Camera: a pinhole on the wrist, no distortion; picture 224 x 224 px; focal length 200.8 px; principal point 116.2 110.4 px. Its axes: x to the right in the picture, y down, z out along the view. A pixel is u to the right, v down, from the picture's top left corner.
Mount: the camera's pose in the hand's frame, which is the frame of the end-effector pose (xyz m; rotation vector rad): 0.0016 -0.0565 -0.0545 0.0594 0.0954 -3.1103
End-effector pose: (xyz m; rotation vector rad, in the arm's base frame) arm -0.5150 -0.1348 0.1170 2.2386 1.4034 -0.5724
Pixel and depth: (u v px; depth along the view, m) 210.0 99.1 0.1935
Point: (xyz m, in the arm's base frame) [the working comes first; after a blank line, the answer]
In the camera's frame: 0.0904 -0.0109 0.1935

-0.6237 -0.2575 0.0506
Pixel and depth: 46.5 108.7 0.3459
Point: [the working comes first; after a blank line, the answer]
In the camera's frame: -0.1201 -0.0029 0.3459

-0.5702 -0.1932 -0.1956
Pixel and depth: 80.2 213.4 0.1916
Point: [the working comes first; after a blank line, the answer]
In the camera's frame: -0.0344 0.0983 0.1916

-0.6677 -0.1208 -0.0323
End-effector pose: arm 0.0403 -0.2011 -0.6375 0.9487 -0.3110 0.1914
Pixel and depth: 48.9 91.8 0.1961
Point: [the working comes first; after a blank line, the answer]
In the camera's frame: -0.0657 -0.0182 0.1961

0.0848 -0.3462 -0.5758
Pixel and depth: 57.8 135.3 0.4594
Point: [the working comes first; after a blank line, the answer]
In the camera's frame: -0.1336 0.0570 0.4594

0.1217 -0.6097 -0.4819
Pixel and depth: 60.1 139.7 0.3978
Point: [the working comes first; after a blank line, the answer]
In the camera's frame: -0.1111 0.0580 0.3978

0.1132 -0.5578 -0.5211
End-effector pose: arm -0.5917 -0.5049 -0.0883 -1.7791 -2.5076 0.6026
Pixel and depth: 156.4 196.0 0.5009
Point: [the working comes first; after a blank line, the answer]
In the camera's frame: 0.1003 0.2135 0.5009

-0.9240 -0.8208 -0.3666
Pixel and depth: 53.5 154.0 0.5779
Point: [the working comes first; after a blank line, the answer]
In the camera's frame: -0.1804 0.1255 0.5779

-0.9601 -0.5731 -0.5394
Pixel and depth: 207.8 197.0 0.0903
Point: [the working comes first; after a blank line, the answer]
In the camera's frame: 0.0412 0.0389 0.0903

-0.6766 -0.5812 -0.0768
